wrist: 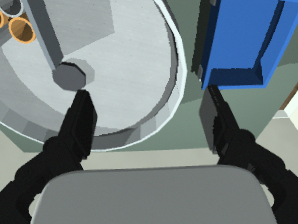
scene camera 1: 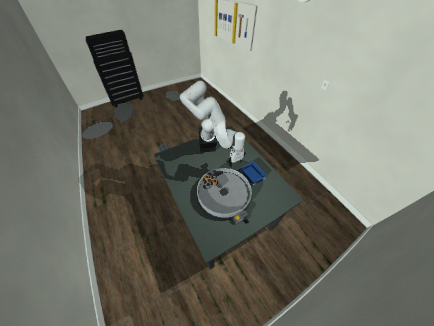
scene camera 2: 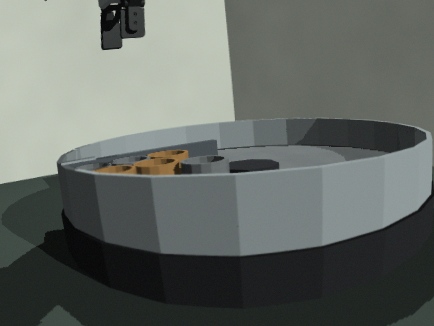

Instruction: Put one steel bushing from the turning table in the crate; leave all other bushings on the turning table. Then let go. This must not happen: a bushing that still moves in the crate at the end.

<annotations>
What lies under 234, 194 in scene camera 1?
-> A grey turning table.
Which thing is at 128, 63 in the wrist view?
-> A grey turning table.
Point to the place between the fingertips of my gripper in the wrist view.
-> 147, 100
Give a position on a grey steel bushing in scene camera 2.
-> At 214, 164
</annotations>
